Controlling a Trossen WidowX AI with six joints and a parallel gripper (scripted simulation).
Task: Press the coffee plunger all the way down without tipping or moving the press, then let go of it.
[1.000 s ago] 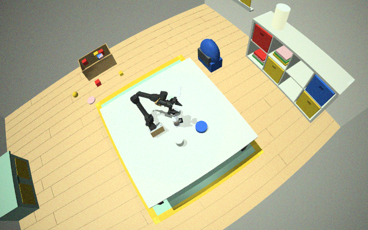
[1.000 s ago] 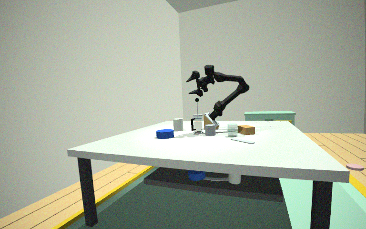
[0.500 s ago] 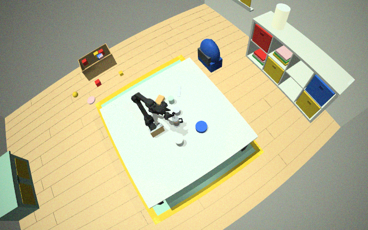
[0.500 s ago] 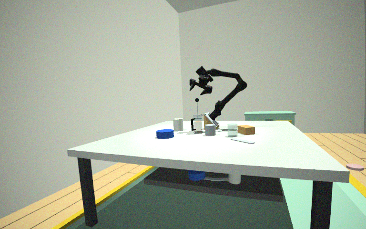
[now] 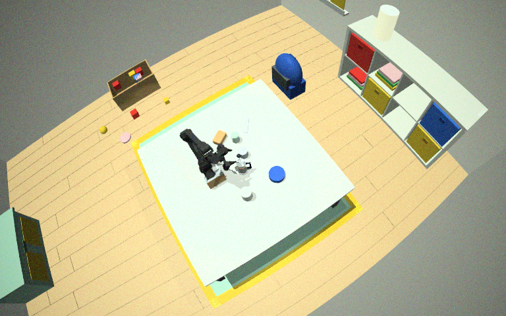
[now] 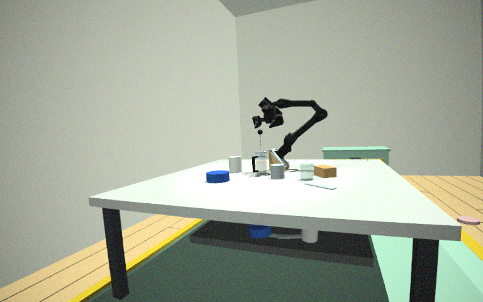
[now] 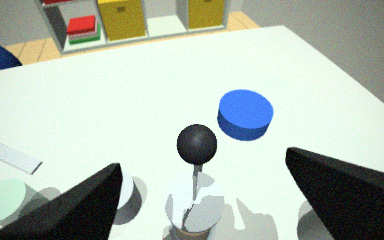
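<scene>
The coffee press lies 4 cm ahead of my gripper tip and 15 cm below it. Also, from my gripper tip: brown block: 3 cm behind, 33 cm to the left, 24 cm below; then grey mug: 8 cm ahead, 12 cm to the left, 23 cm below.
</scene>
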